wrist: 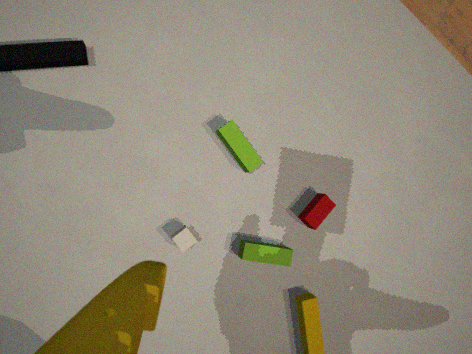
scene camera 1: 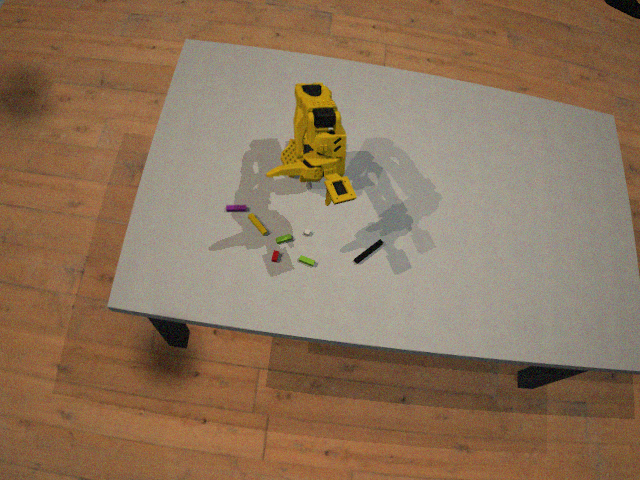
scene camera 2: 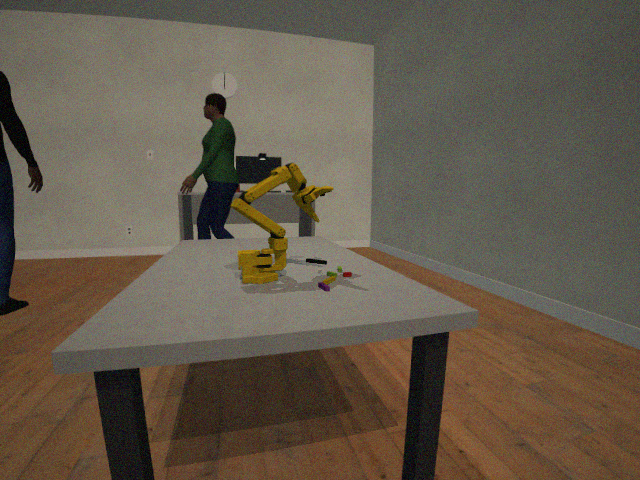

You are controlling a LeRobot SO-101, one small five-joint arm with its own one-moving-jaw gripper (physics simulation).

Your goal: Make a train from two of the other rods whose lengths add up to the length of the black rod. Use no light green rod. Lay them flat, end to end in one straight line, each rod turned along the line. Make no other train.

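Places are measured from the arm's base along level axes (x ahead, y left, z up), in millimetres.
Where they show: hand, tool point: (wrist: 162, 287) (scene camera 1: 326, 203) (scene camera 2: 318, 220); arm's base, link origin: (scene camera 2: 266, 277).
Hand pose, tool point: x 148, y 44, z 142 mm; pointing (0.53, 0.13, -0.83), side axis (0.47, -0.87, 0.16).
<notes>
Each offset is from my tool point to the centre of the thing. Level surfaces: height alone.
The black rod @(dy +104, dx +21, dz -137 mm) (scene camera 1: 368, 251) (scene camera 2: 316, 261) (wrist: 42, 55) lies flat, apart from the others. A purple rod @(dy -172, dx -31, dz -137 mm) (scene camera 1: 236, 208) (scene camera 2: 323, 286) lies beyond one end of the yellow rod @(dy -124, dx -3, dz -137 mm) (scene camera 1: 257, 224) (scene camera 2: 329, 280) (wrist: 311, 325), at an angle to it and apart. A short red rod @(dy -79, dx +60, dz -137 mm) (scene camera 1: 275, 255) (scene camera 2: 347, 274) (wrist: 318, 211) lies near two light green rods. My gripper (scene camera 1: 297, 189) (scene camera 2: 324, 205) is high above the table, fully open and empty; one notched jaw shows in the wrist view. The purple rod does not show in the wrist view.
One light green rod @(dy -67, dx +20, dz -137 mm) (scene camera 1: 284, 238) (scene camera 2: 331, 273) (wrist: 266, 253) lies between the yellow rod and a small white cube @(dy -23, dx -1, dz -137 mm) (scene camera 1: 307, 232) (wrist: 185, 238). The other light green rod @(dy -16, dx +60, dz -137 mm) (scene camera 1: 307, 260) (scene camera 2: 339, 269) (wrist: 240, 146) lies nearer the front edge of the grey table @(dz -142 mm) (scene camera 1: 465, 310) (scene camera 2: 206, 320).
</notes>
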